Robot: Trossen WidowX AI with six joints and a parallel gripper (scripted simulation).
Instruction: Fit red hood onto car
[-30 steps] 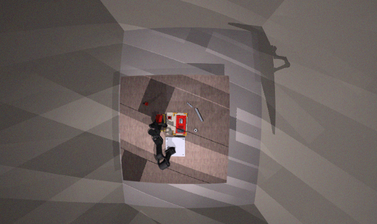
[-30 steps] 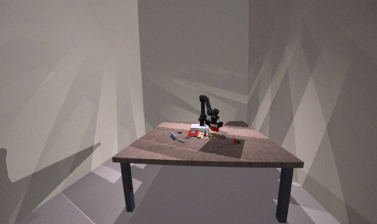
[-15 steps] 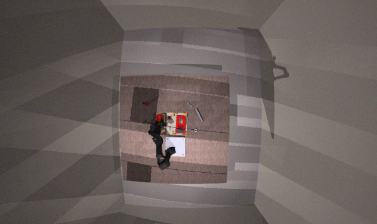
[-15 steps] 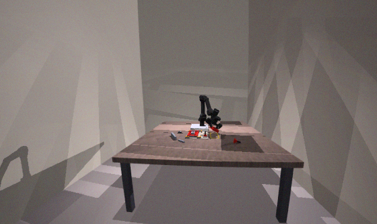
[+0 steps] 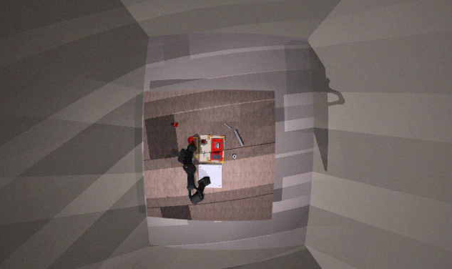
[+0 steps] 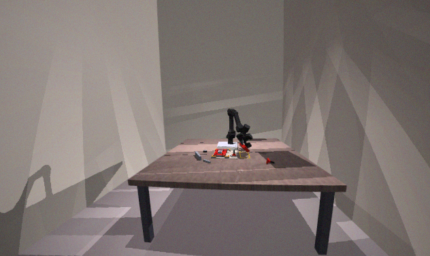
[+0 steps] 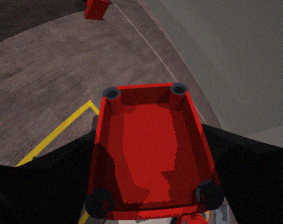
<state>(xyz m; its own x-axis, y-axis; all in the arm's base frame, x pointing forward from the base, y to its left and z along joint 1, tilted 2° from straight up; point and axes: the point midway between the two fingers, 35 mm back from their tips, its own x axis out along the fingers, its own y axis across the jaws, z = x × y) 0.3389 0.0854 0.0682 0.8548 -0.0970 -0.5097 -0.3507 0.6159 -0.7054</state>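
The hood lies 1 cm to the right of my gripper tip.
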